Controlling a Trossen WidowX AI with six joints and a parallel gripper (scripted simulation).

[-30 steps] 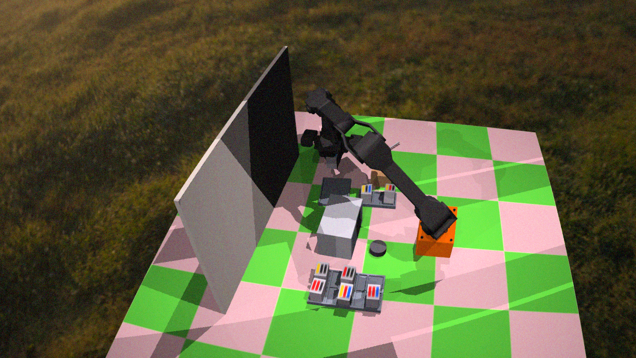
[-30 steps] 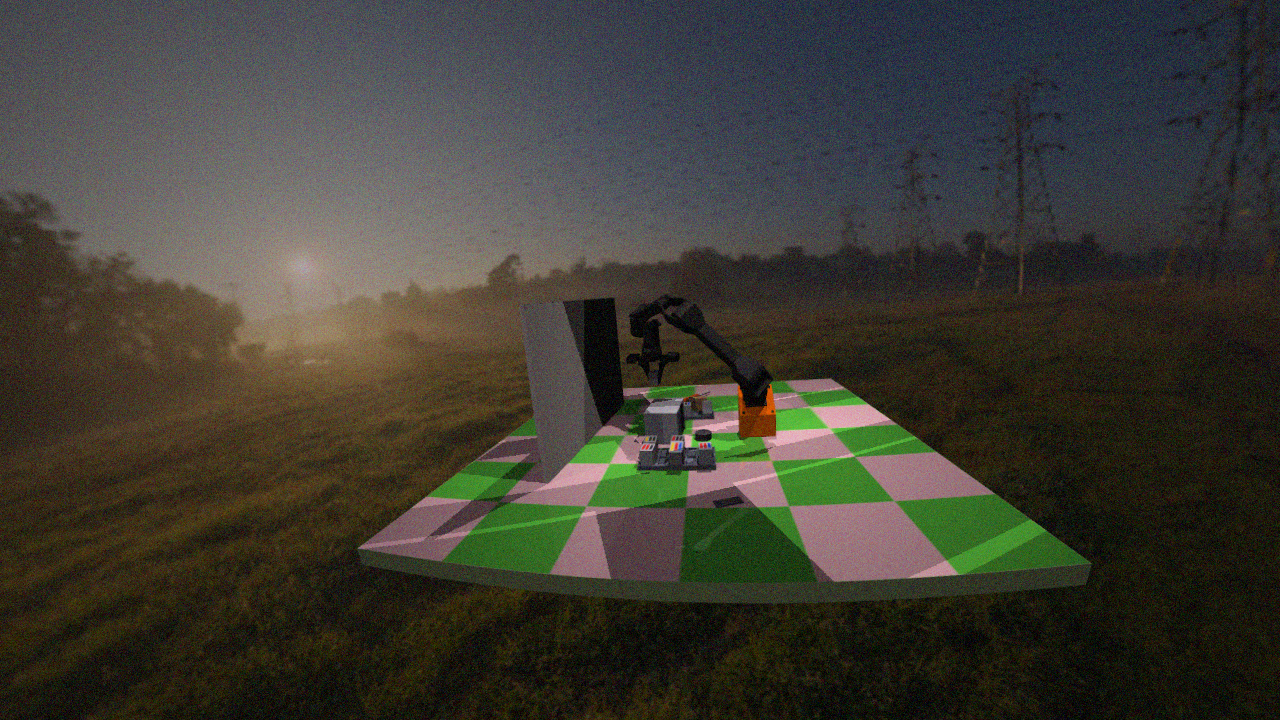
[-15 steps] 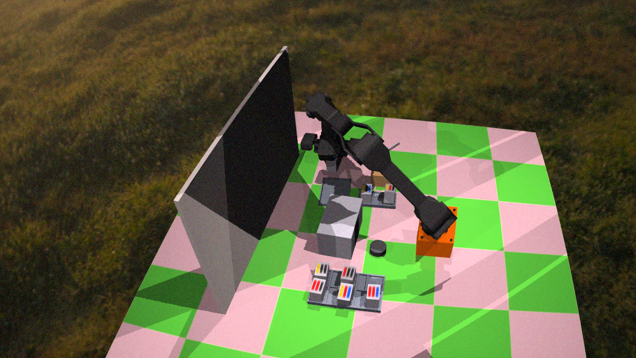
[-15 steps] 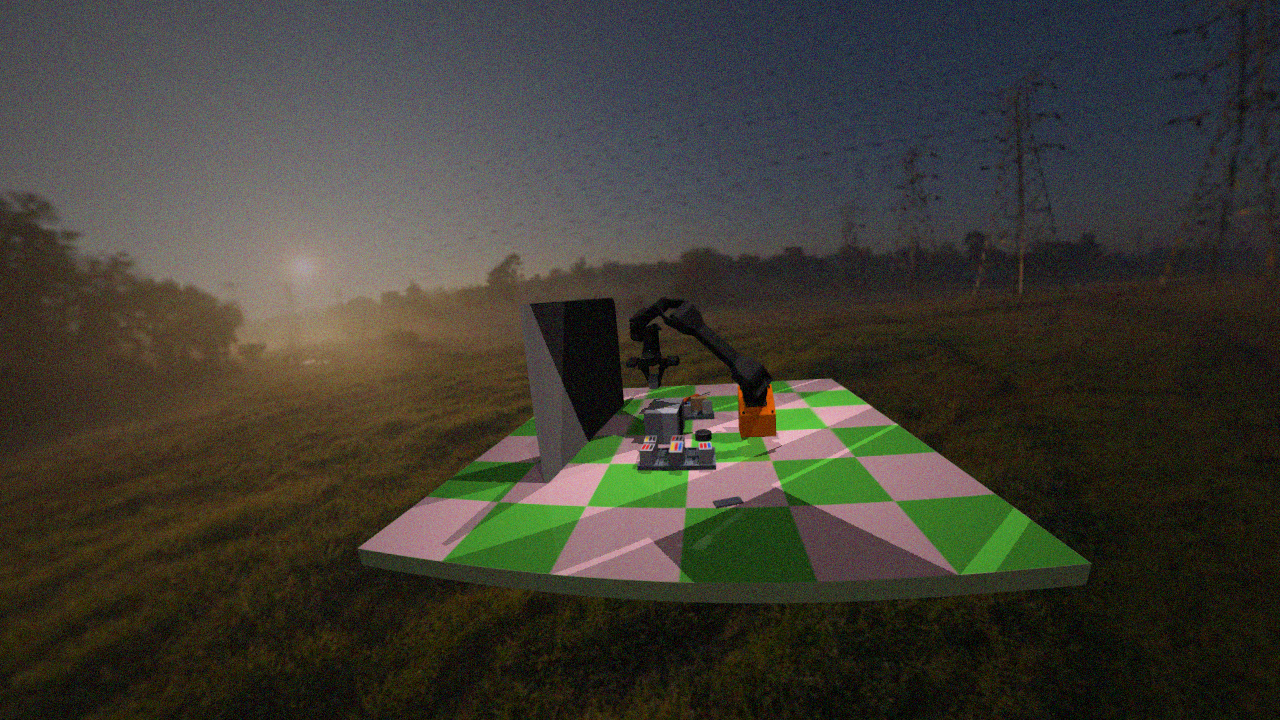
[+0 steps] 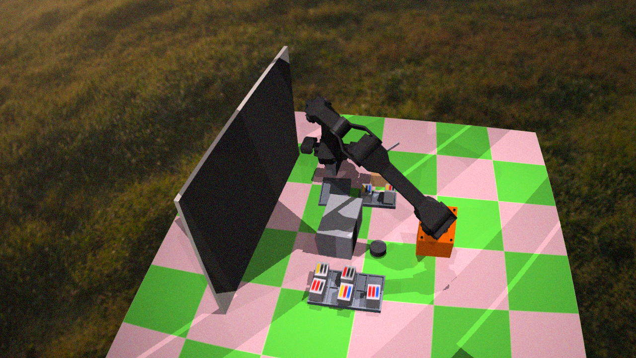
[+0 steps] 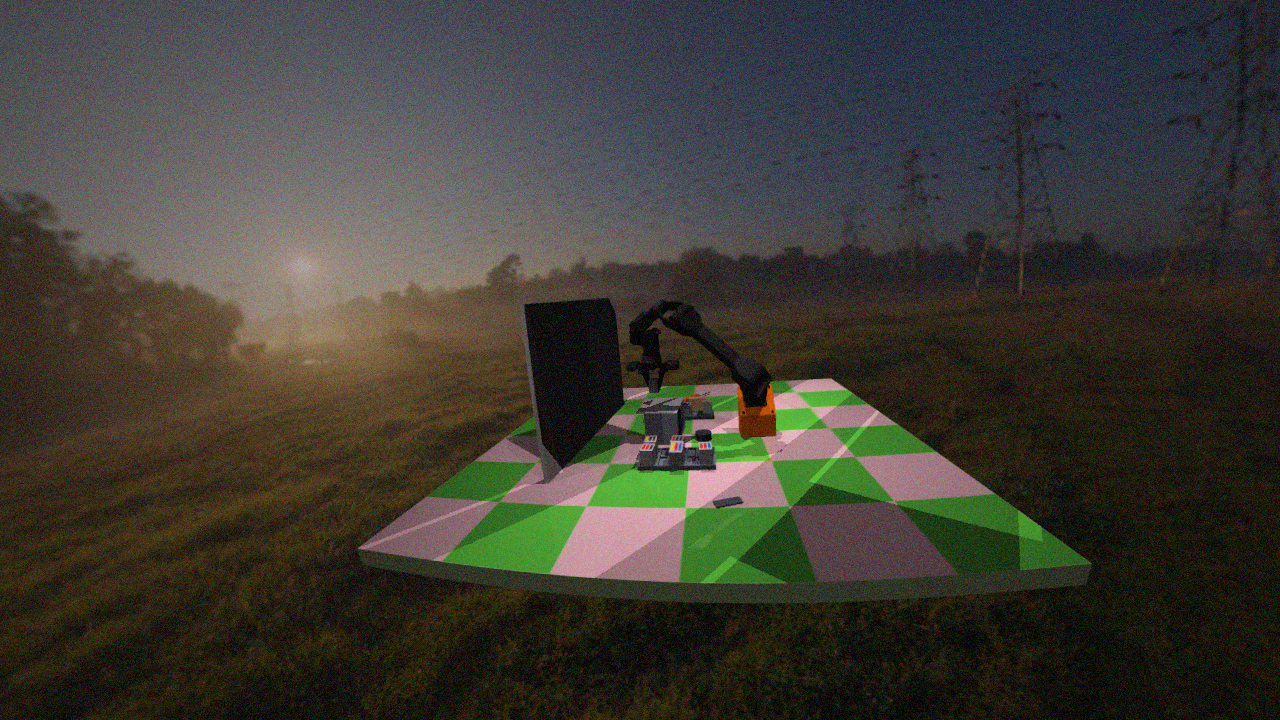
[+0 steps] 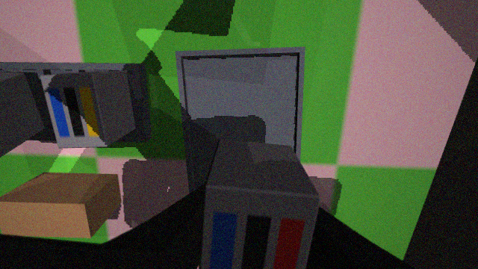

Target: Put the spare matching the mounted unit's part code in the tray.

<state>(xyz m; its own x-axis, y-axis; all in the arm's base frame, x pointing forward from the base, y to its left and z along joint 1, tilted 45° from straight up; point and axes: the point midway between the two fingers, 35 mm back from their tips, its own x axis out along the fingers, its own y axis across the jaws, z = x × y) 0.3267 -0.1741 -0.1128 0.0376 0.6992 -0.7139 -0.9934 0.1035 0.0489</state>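
Now: gripper tip 10 cm above the grey tray. Also, from my gripper tip: rack: 15 cm behind, 10 cm below, 3 cm to the left; brown block: 16 cm behind, 8 cm below, 5 cm to the right; grey spare: 2 cm above.
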